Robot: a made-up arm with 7 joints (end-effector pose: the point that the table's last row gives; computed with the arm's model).
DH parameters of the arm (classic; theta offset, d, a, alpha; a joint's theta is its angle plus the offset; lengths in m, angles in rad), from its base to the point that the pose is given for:
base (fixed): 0 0 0 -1.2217
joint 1: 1.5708 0 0 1.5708
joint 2: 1.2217 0 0 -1.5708
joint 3: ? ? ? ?
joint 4: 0 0 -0.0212 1.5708
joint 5: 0 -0.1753 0 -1.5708
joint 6: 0 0 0 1.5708
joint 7: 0 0 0 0
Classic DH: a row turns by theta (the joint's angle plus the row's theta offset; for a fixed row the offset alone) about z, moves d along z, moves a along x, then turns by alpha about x.
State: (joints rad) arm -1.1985 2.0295 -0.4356 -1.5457 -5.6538 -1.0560 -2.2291
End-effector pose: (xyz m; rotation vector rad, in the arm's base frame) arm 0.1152 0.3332 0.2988 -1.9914 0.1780 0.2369
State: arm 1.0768 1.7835 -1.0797 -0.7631 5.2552 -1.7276 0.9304
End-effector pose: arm -0.1438 0.5243 0.0236 -1.2262 1.1138 -0.2654
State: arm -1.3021 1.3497 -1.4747 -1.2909 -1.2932 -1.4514 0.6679
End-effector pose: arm 0.4059 0.2841 0.0062 -0.1888 0.0361 -2.6805
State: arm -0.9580 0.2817 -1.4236 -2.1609 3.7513 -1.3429 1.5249
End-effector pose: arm 0.2526 -0.1565 -0.2077 -0.3536 0.5975 2.5579
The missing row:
joint 3: -1.5708 -0.3821 0.0429 -1.5708
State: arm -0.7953 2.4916 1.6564 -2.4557 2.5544 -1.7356 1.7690
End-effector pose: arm -0.2125 0.0548 0.2200 -2.1717 0.8129 -1.8823
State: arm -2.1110 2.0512 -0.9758 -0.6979 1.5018 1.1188 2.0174
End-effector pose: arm -0.0016 0.4772 0.2696 -1.7946 -1.1697 2.1947
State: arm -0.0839 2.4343 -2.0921 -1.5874 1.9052 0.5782 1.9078
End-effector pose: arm -0.1111 0.4074 0.1725 1.3985 -0.1697 2.4542
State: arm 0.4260 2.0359 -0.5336 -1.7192 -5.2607 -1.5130 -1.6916
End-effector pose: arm 0.1443 0.4118 0.0017 1.6024 -1.8222 -1.9575
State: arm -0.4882 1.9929 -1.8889 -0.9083 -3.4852 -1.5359 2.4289
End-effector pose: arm 0.0109 0.5311 0.0522 1.4583 2.6089 -0.8193
